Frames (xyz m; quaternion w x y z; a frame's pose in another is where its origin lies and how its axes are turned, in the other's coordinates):
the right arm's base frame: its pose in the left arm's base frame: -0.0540 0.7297 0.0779 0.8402 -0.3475 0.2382 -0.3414
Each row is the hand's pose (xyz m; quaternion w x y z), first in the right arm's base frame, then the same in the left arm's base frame.
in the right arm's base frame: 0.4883 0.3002 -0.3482 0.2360 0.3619 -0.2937 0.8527
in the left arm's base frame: 0.1656 0.3797 -0.4504 0.6851 0.3249 -0.0178 0.6517
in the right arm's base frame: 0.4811 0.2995 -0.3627 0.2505 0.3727 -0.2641 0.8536
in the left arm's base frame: 0.1514 0.3786 -0.4581 0.6943 0.3393 0.0072 0.6347
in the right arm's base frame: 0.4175 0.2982 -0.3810 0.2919 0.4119 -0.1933 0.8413
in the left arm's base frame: 0.0976 0.4172 -0.4585 0.7217 0.3790 0.0588 0.5763
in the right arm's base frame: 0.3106 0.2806 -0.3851 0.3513 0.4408 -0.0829 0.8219
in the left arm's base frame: 0.0180 0.4853 -0.4306 0.7486 0.4157 0.1491 0.4944
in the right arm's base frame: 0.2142 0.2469 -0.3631 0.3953 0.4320 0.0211 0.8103
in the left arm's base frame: -0.0448 0.5481 -0.3755 0.7539 0.4258 0.2460 0.4356
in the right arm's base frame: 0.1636 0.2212 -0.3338 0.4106 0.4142 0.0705 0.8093
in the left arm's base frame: -0.0696 0.5843 -0.3292 0.7484 0.4222 0.2969 0.4166
